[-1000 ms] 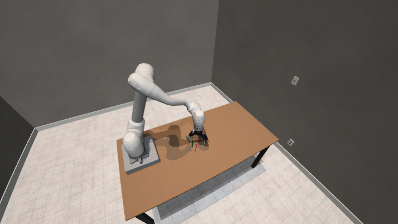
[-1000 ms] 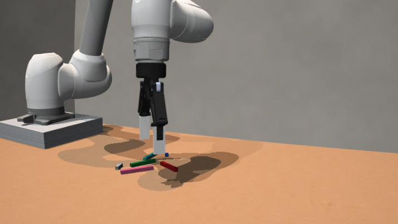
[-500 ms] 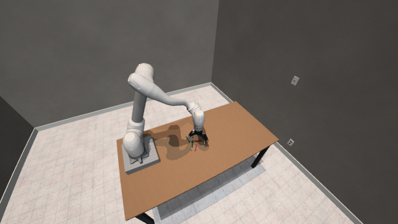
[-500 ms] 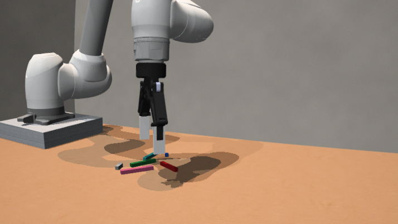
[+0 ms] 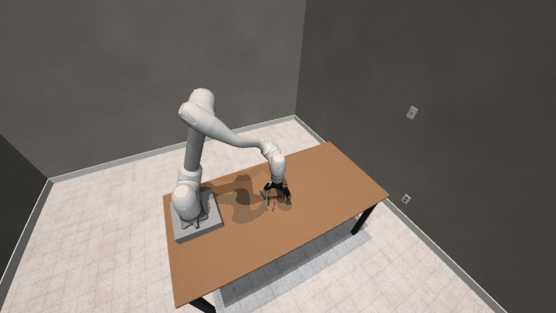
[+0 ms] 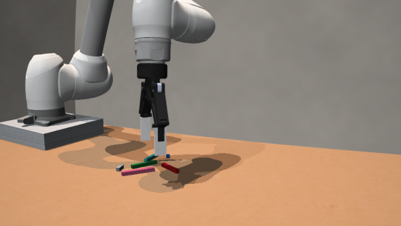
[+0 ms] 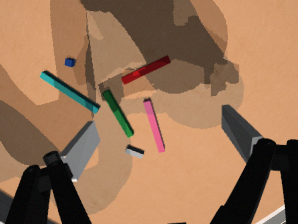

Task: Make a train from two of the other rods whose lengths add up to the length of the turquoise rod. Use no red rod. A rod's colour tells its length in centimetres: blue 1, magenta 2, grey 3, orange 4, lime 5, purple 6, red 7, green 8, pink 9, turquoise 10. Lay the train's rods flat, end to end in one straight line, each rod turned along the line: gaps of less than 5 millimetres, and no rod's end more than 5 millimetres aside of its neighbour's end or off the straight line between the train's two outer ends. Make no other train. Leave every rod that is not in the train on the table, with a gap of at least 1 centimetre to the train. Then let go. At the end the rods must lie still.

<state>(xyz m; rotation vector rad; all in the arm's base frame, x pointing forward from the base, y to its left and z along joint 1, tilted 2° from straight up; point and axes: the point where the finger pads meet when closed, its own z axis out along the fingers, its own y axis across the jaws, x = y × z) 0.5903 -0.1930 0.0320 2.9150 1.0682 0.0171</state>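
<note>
My gripper is now 1 cm past the blue rod, 14 cm to the right of it and 7 cm above it. The rest, counted from my hand: red rod: 3 cm ahead, 4 cm to the left, 7 cm below; then green rod: 5 cm behind, 4 cm to the left, 7 cm below; then pink rod: 3 cm behind, 2 cm to the right, 7 cm below.
</note>
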